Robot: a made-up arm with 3 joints. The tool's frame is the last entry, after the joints.
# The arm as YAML. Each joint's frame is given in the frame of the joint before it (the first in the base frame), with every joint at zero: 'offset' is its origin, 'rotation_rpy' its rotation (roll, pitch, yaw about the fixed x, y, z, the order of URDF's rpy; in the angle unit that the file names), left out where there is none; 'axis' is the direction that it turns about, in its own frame. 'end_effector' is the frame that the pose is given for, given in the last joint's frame.
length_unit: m
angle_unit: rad
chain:
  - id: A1
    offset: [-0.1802, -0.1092, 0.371]
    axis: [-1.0, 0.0, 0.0]
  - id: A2
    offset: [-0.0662, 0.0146, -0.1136]
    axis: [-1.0, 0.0, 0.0]
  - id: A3
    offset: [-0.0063, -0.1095, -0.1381]
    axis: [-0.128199, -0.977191, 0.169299]
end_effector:
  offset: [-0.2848, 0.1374, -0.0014]
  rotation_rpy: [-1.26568, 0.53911, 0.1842]
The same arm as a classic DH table. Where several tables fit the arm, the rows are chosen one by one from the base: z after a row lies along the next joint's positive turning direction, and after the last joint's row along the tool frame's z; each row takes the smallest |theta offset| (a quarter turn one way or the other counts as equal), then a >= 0, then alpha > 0; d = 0 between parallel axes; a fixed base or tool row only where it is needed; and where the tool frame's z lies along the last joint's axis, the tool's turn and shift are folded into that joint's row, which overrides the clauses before.
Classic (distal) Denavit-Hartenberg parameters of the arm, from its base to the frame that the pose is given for. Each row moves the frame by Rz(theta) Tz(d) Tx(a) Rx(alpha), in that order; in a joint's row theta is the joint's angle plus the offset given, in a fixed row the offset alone. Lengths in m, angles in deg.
base (fixed): theta0 -90, d 0.371, a 0.1092, alpha 90
A1: theta0 82.68, d 0, a -0.1145, alpha 0
A2: theta0 17.15, d 0.2418, a -0.1548, alpha 82.63
A3: theta0 -71.61, d 0.2219, a -0.2776, alpha -153.8
tool (fixed): theta0 52.17, d 0.2617, a 0, alpha 0

